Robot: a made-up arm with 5 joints. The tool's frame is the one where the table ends. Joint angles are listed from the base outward.
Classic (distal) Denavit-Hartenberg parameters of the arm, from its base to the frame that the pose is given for. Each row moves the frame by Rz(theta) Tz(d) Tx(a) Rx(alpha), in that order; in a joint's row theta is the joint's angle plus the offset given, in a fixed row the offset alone. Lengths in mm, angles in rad.
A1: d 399  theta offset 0  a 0  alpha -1.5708
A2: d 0  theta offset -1.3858  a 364.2  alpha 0
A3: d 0  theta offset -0.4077  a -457.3  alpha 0
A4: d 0  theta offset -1.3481  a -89  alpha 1.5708
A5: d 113  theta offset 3.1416  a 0  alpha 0
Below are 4 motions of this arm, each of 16 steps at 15 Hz.
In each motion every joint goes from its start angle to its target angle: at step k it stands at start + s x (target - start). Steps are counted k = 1, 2, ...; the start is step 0. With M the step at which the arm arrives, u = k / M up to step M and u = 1 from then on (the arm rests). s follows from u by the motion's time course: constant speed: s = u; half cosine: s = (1 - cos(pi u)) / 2; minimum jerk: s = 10 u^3 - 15 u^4 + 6 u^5.
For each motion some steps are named. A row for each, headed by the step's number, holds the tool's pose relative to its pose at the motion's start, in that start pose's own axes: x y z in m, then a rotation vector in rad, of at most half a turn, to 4 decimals.
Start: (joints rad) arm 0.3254 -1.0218 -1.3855 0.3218 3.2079
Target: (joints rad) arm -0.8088 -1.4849 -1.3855 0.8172 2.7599
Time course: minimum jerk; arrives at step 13
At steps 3, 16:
3: -0.0098 0.0022 -0.0226 0.0833 -0.0012 -0.0847
16: 0.0347 0.2429 -0.1508 1.0078 0.1902 -0.9512

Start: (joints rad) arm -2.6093 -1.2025 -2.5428 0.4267 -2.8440
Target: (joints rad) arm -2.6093 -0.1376 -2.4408 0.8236 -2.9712
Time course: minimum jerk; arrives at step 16
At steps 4, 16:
4: 0.0895 -0.0275 0.0719 0.0464 0.1551 -0.0131
16: 1.0101 -0.3098 0.1221 0.3628 1.5220 -0.1001

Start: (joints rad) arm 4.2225 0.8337 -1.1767 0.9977 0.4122
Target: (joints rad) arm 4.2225 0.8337 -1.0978 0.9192 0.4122
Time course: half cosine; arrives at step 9
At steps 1, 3, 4, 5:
1: -0.0003 0.0002 0.0010 0.0000 0.0000 0.0000
3: -0.0029 0.0013 0.0084 0.0000 -0.0001 0.0000
4: -0.0049 0.0021 0.0139 -0.0001 -0.0002 0.0000
5: -0.0071 0.0031 0.0197 -0.0001 -0.0002 0.0000

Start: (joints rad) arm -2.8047 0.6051 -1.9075 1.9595 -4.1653
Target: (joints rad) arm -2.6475 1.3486 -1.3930 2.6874 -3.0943
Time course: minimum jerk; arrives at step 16
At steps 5, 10, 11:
5: -0.0434 -0.0341 0.1246 -0.2736 0.2316 0.1716
10: -0.0715 -0.0138 0.4657 -0.7703 1.2540 0.6105
11: -0.0637 0.0022 0.5133 -0.7971 1.4712 0.6556

